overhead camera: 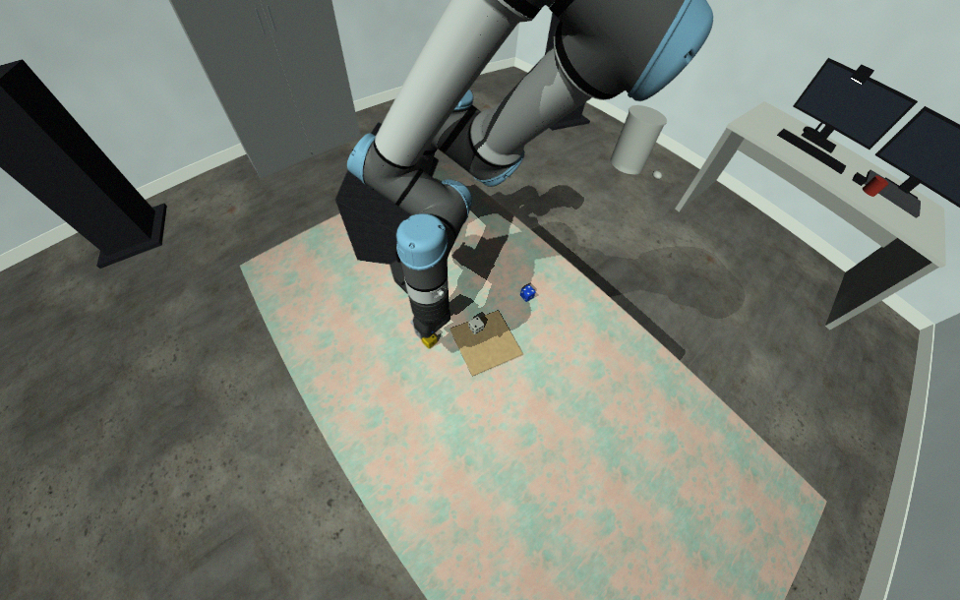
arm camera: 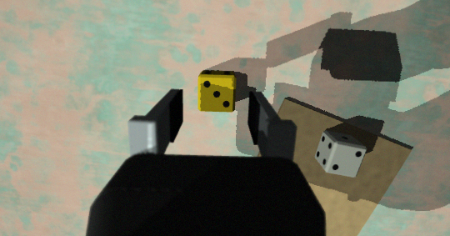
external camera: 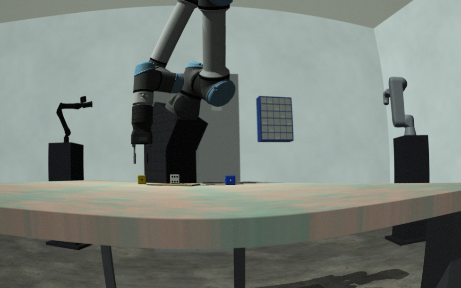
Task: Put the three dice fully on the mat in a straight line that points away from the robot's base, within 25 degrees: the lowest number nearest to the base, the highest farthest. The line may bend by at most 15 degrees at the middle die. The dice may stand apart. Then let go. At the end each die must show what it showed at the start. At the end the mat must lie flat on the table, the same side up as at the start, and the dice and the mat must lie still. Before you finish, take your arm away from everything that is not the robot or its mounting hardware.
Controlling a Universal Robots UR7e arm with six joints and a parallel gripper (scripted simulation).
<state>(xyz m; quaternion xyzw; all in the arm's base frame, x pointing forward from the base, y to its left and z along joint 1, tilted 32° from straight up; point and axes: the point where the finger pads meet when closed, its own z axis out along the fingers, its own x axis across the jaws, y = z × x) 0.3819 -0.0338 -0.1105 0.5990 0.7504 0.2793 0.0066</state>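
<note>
Now: hand 7 cm above the yellow die. From my hand the other things lie so: white die 2 cm ahead, 12 cm to the left, 7 cm below; then blue die 1 cm behind, 30 cm to the left, 7 cm below; then tan mat 6 cm ahead, 13 cm to the left, 8 cm below.
</note>
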